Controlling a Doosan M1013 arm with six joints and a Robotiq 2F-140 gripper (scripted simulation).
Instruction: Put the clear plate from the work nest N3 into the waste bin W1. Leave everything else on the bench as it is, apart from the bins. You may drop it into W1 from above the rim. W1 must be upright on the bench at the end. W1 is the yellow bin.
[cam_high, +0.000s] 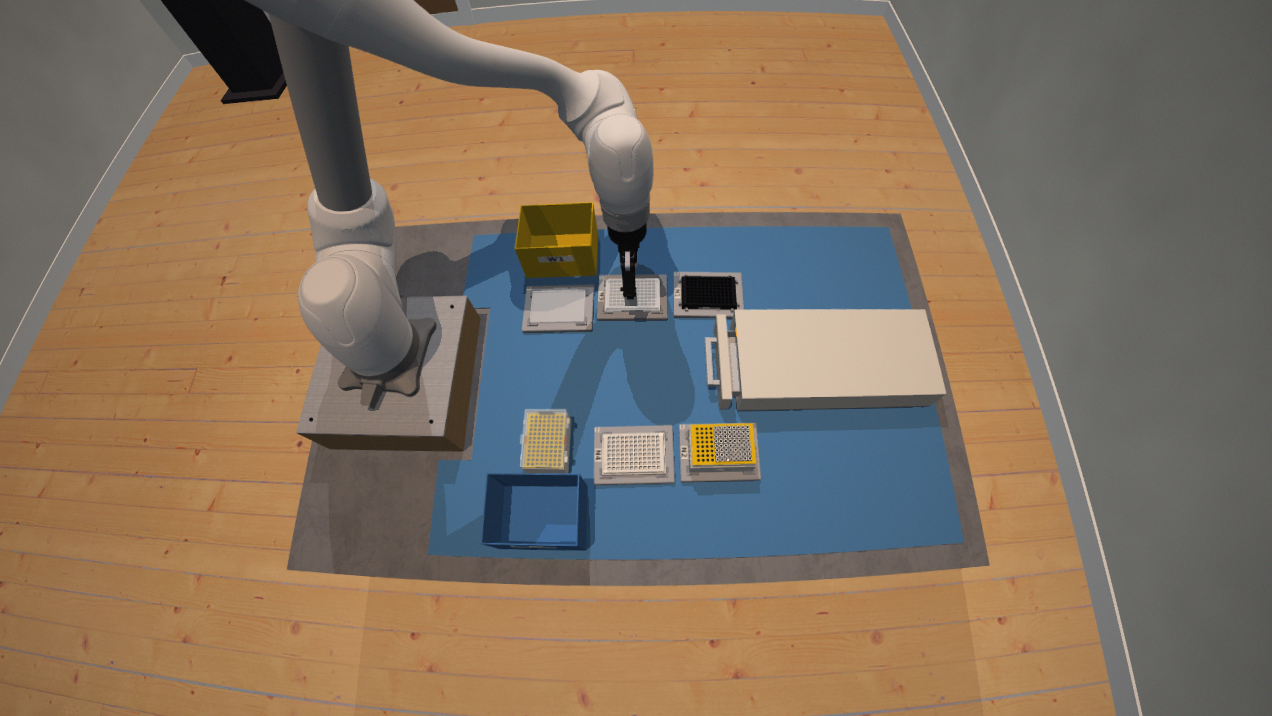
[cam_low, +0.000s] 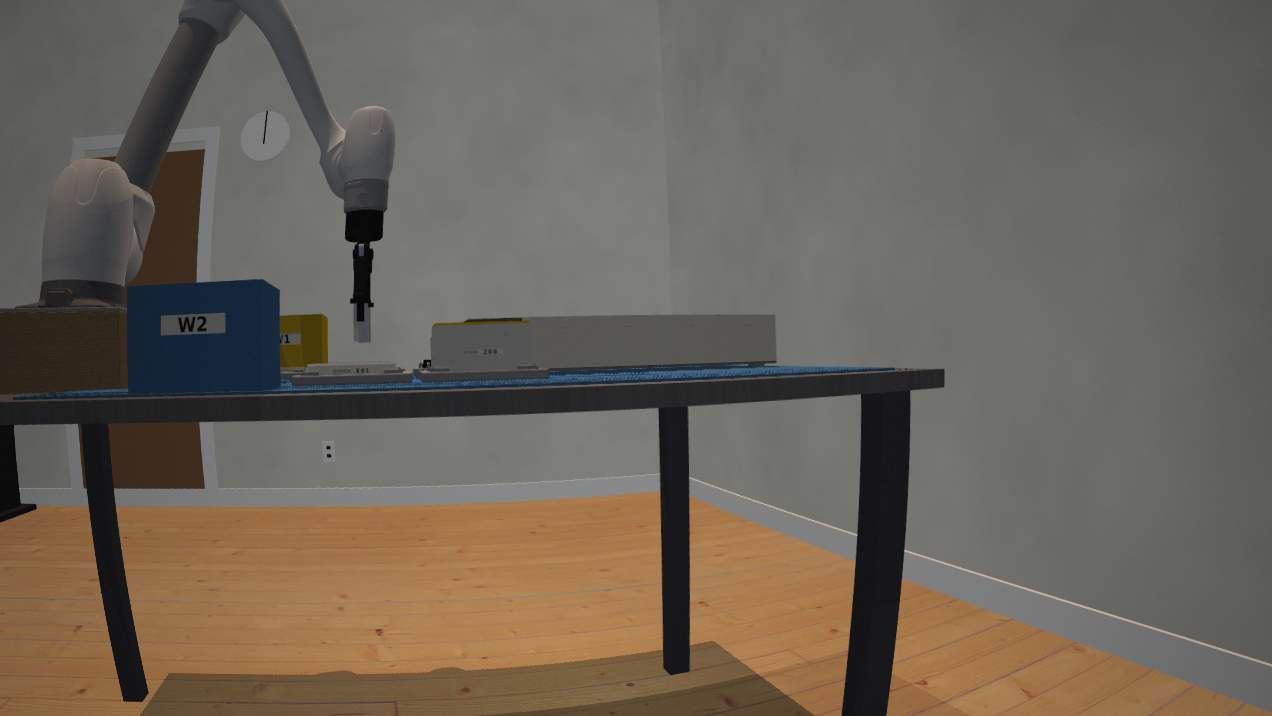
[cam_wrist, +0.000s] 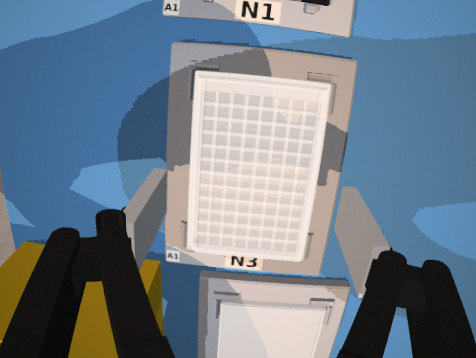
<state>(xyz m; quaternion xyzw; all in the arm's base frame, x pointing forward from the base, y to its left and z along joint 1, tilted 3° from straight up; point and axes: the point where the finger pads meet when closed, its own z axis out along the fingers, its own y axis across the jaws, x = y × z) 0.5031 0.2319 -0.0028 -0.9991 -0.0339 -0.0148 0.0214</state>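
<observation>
Right now my hand is 80 mm above the nest. Also, from my hand: black plate (180 mm ahead, 20 mm to the left, 70 mm below); then white lid (170 mm behind, 40 mm to the right, 70 mm below); then yellow bin W1 (190 mm behind, 120 mm to the left, 50 mm below).
</observation>
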